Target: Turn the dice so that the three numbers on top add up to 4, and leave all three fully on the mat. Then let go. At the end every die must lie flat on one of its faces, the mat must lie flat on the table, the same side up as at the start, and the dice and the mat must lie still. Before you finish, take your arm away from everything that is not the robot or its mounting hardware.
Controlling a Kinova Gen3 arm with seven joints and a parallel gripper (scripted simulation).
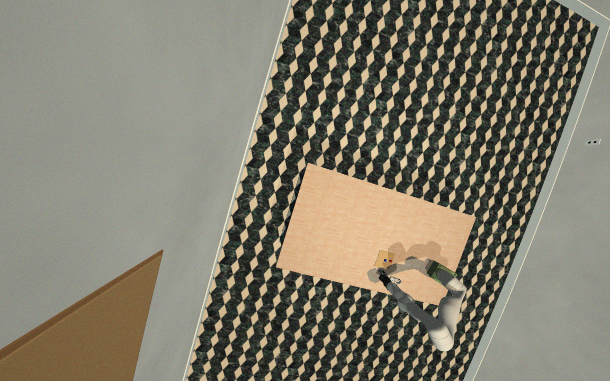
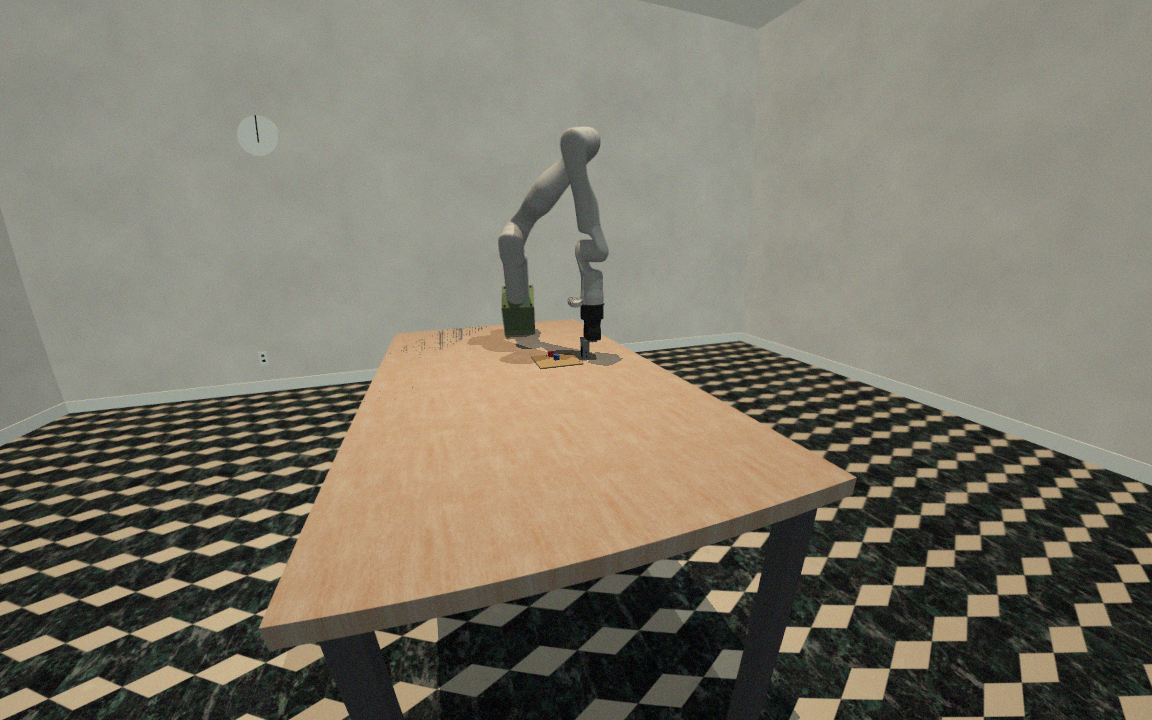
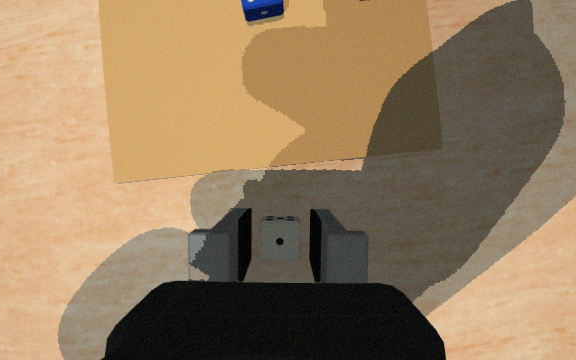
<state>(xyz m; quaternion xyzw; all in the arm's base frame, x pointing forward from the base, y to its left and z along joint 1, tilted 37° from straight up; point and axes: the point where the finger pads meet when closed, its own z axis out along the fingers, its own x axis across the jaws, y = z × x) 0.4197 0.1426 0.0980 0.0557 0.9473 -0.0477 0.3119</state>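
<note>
Right now my hand is 10 mm above the white die. The rest, counted from my hand: tan mat 10 mm behind, 100 mm to the right, 20 mm below; blue die 10 mm behind, 100 mm to the right, 10 mm below; red die 60 mm behind, 100 mm to the right, 10 mm below.
</note>
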